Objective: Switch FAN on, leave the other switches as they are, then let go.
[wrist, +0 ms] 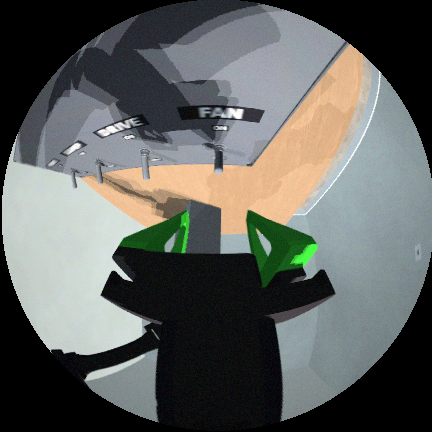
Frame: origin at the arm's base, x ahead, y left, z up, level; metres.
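Where they show: gripper, fingertip midpoint: [217,214].
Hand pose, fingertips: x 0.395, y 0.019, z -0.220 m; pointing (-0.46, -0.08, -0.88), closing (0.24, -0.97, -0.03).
After its pixels a point has its place.
The FAN switch [218,161] {x 0.404, y 0.022, z -0.291 m} is a dark lever standing out from the grey panel [300,65], below the FAN label [221,113] {x 0.465, y 0.034, z -0.295 m} and its small ON mark. It looks shorter in this view than the DRIVE lever [145,166] {x 0.364, y 0.132, z -0.304 m} to its left; its exact tilt is hard to tell. Two further levers [99,172] {x 0.338, y 0.248, z -0.307 m} [74,179] {x 0.310, y 0.364, z -0.308 m} stand farther left, under labels too small to read surely. My gripper [217,214] {x 0.395, y 0.019, z -0.220 m} has green fingers, is open and empty, and is apart from the FAN lever, whose tip shows above the gap between the fingertips.
A wooden surface [320,130] {x 0.483, y -0.195, z -0.422 m} shows behind the panel's lower edge and past its right edge. A dark grey block-like shape [205,227] {x 0.079, y -0.010, z -0.321 m} shows between and beyond the fingers. Pale walls are at both sides. A black curved part [115,352] is at the lower left.
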